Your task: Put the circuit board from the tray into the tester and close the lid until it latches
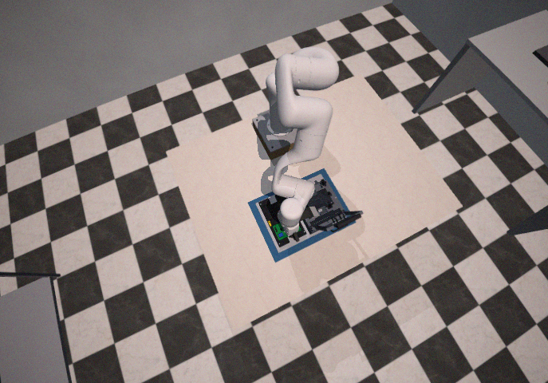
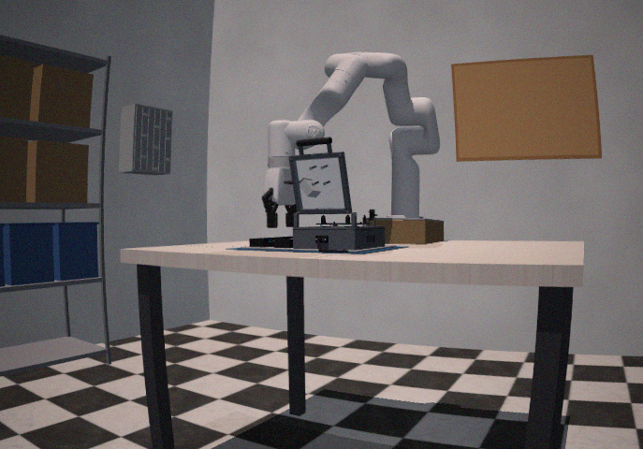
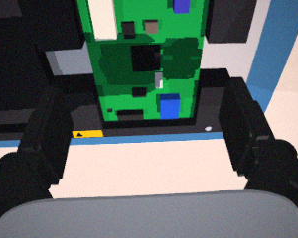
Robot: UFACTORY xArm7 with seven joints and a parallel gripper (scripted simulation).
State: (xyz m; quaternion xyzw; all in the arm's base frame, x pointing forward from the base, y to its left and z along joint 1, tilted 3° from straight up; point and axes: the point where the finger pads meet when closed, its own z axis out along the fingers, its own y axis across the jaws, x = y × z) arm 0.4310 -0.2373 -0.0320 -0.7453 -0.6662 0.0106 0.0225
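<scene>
Right now the green circuit board is 50 mm below my hand. From my hand the other things lie so: tester lid 160 mm to the left, 120 mm above, 100 mm ahead; latch hook 240 mm to the left, 70 mm behind, 20 mm above.
</scene>
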